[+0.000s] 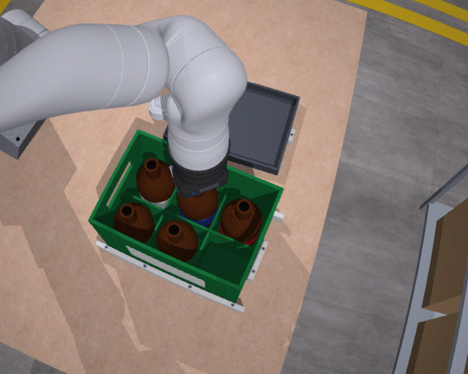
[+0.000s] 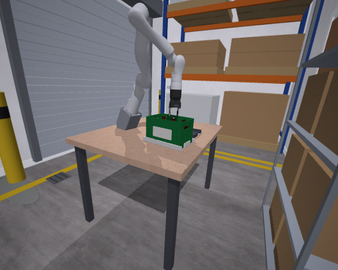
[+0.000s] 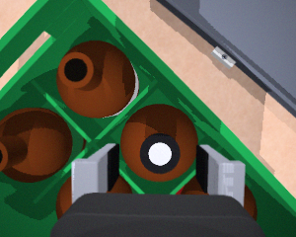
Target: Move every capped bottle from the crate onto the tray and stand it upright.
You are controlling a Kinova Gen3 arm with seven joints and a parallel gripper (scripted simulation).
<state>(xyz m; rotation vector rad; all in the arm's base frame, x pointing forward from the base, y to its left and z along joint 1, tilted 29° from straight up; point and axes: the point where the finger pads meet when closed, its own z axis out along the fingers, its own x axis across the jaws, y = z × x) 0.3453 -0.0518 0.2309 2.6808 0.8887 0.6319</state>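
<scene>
My gripper is now 110 mm above the capped bottle. The rest, counted from my hand: dark grey tray 230 mm to the left, 180 mm below, 20 mm ahead; then green crate 110 mm below, 40 mm to the right, 10 mm behind.
</scene>
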